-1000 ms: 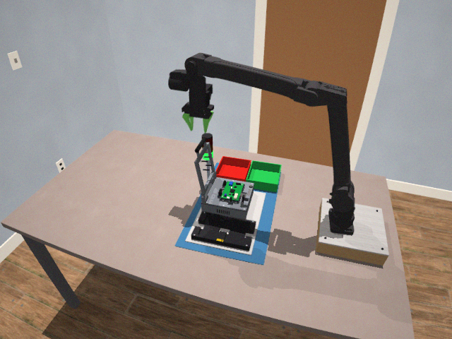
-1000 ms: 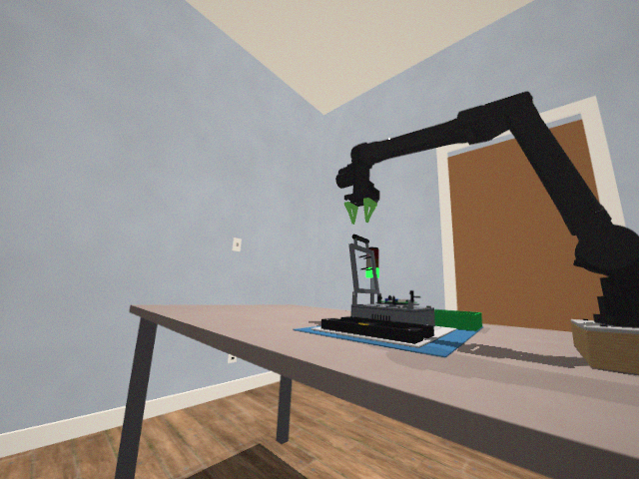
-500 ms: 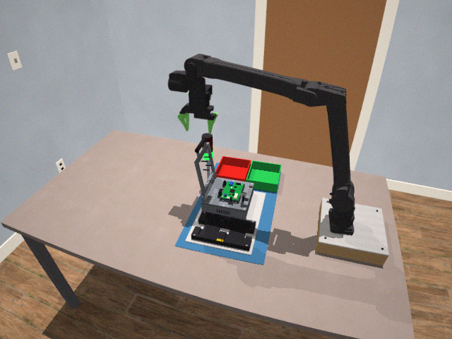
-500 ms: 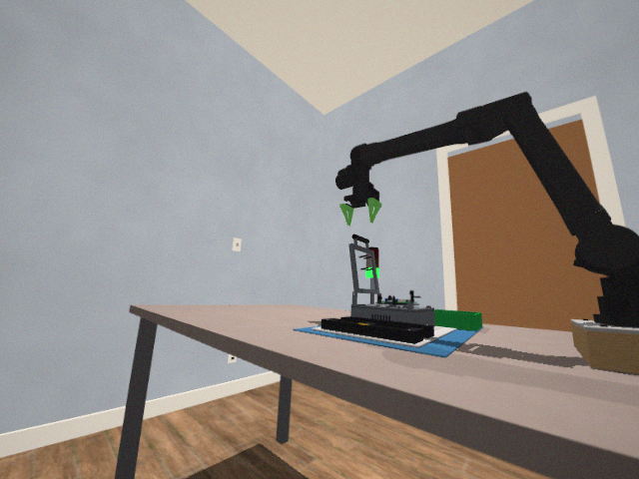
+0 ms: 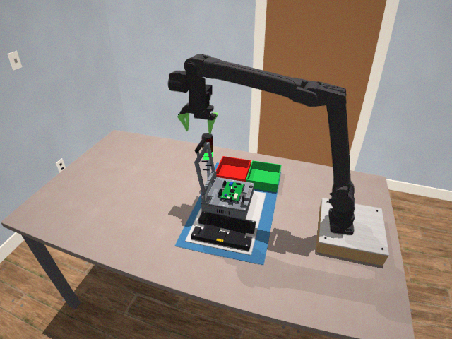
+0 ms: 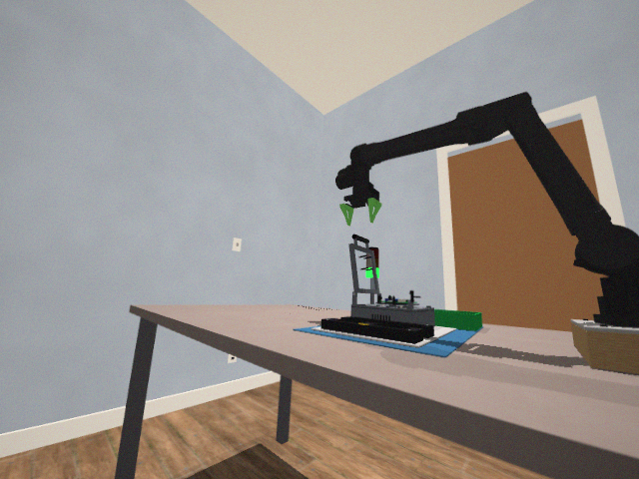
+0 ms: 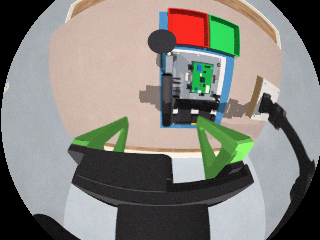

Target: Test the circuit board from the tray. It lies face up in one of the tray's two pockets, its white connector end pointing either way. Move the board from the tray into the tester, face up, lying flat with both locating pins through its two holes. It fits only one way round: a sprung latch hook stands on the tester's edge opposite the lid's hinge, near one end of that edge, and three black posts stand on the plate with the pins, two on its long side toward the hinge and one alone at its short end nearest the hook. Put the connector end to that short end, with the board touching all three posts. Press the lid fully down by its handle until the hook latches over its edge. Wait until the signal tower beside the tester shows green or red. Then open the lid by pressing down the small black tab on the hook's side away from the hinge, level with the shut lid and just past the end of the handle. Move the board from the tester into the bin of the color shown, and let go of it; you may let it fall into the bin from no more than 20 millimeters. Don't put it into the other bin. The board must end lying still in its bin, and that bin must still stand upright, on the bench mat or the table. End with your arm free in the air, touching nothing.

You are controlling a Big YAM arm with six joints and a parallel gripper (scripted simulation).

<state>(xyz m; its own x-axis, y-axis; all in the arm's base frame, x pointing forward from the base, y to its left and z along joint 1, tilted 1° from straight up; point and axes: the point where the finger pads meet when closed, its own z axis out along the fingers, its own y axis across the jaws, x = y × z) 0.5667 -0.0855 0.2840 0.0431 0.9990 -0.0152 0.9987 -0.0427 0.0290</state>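
Right now the green circuit board is 13 cm behind my hand, 1 cm to the left of it and 26 cm below it. The rest, counted from my hand: red bin (10 cm behind, 20 cm to the right, 32 cm below); then tester plate (13 cm behind, 1 cm to the left, 26 cm below); then tester lid (2 cm behind, 15 cm below).
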